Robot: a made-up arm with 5 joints.
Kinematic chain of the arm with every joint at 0, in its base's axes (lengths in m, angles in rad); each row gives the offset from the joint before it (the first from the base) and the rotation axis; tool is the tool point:
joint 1: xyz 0 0 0.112 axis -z
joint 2: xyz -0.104 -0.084 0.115 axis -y
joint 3: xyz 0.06 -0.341 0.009 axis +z
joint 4: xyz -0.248 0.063 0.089 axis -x
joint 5: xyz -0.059 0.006 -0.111 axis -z
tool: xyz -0.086 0 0.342
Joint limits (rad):
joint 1: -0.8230..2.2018
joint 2: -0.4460..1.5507
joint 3: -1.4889..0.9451
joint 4: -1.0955..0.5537
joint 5: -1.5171..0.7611
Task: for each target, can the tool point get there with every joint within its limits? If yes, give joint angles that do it. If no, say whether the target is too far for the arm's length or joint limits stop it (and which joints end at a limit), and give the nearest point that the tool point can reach.
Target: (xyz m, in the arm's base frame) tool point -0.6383 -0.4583 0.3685
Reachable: yes | joints 0.2119 0.5185 0.5904 -0.1593 0.4408
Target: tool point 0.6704 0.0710 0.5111
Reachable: no: joint limits stop it (at a limit: joint 2, joint 3, joint 5) | nearest point 0.2478 0.0262 0.3595 | short by 0.451 m
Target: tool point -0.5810 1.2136 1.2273
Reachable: no: too far | nearest point -0.3853 0.6471 0.5858 | short by 0.878 m
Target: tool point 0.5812 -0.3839 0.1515
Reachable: no: joint limits stop it (at a limit: joint 1, joint 2, joint 3, joint 4, joint 5) | nearest point 0.5557 -0.5514 0.3370 | short by 0.251 m
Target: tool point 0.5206 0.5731 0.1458
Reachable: no: joint limits stop it (at a limit: joint 1) | nearest point 0.1971 0.4513 0.1811 | short by 0.347 m
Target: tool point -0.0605 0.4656 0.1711
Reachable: yes | joints 1.6412 1.2955 -0.7073 0.4198 -0.6443
